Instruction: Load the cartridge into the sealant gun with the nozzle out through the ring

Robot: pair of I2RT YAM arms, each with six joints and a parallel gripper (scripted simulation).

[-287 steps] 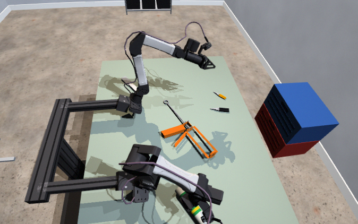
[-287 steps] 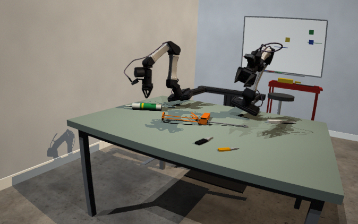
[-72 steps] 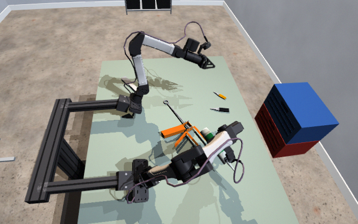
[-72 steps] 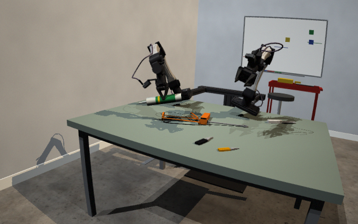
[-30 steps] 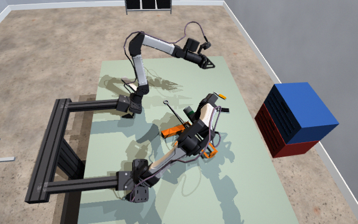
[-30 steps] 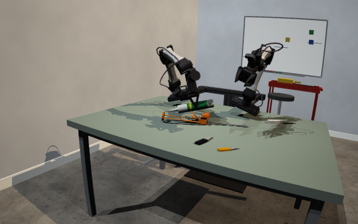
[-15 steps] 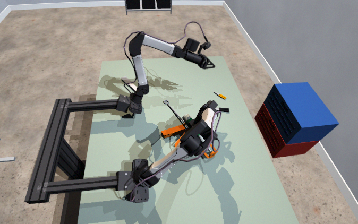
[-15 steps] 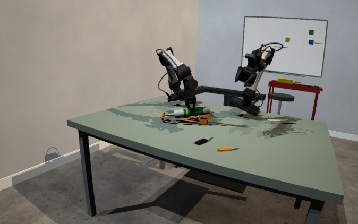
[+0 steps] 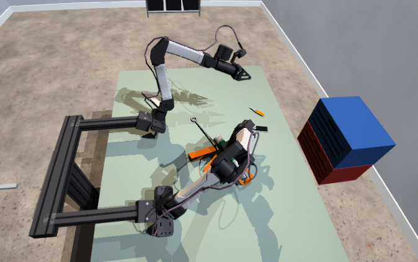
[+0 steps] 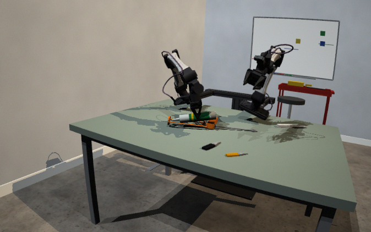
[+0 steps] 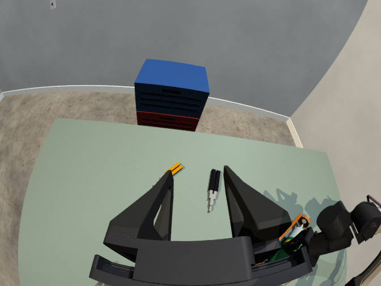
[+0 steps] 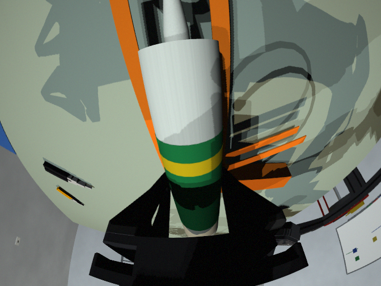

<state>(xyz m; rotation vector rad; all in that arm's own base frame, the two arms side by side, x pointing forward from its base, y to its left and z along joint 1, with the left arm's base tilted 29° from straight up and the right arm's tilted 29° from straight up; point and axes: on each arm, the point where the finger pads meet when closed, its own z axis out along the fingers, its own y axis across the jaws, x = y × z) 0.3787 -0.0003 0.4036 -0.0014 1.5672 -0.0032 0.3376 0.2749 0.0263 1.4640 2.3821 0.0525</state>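
Note:
Now: right hand 70 mm to the right of the orange sealant gun, 60 mm past it and 50 mm above it. Round my right hand: grey thumb plate: 100 mm to the left, 50 mm below, 40 mm behind; then plunger rod: 190 mm to the left, 80 mm behind, 60 mm below; then cartridge: 20 mm to the right, 10 mm below, 10 mm ahead.

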